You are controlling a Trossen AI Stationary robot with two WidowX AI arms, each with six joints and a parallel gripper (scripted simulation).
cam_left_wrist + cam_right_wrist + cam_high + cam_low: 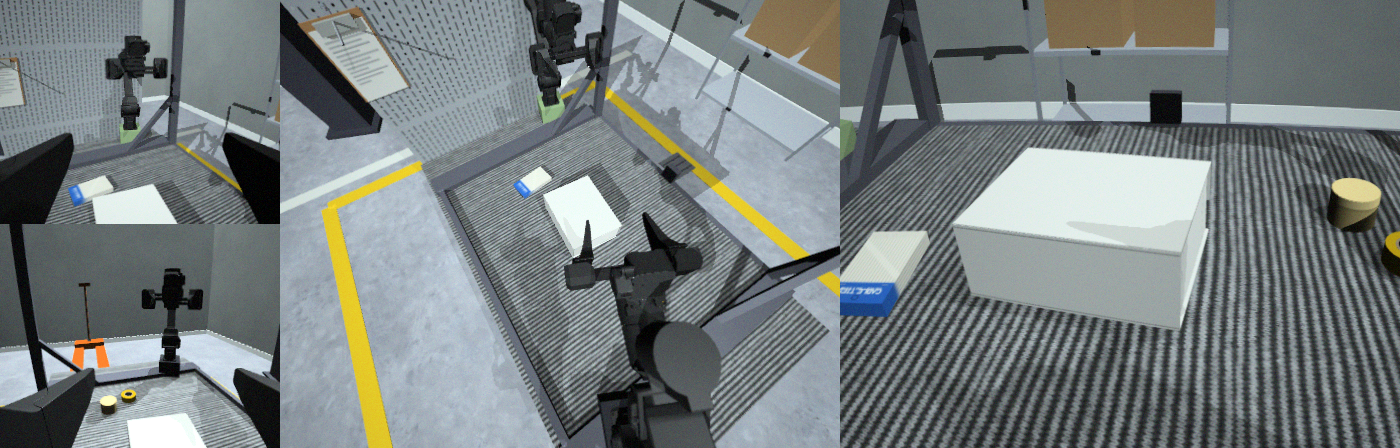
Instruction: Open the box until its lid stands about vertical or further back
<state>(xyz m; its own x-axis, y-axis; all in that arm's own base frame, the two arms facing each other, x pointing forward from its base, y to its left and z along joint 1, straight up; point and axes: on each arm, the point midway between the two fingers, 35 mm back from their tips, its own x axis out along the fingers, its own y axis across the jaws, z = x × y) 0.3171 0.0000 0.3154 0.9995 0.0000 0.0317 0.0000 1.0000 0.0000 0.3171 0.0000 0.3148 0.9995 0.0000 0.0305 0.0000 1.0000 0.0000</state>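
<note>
Now: left hand 360 mm above the tan cylinder and 210 mm past it. Round my left hand: yellow tape roll: 380 mm below, 150 mm behind, 70 mm to the left.
</note>
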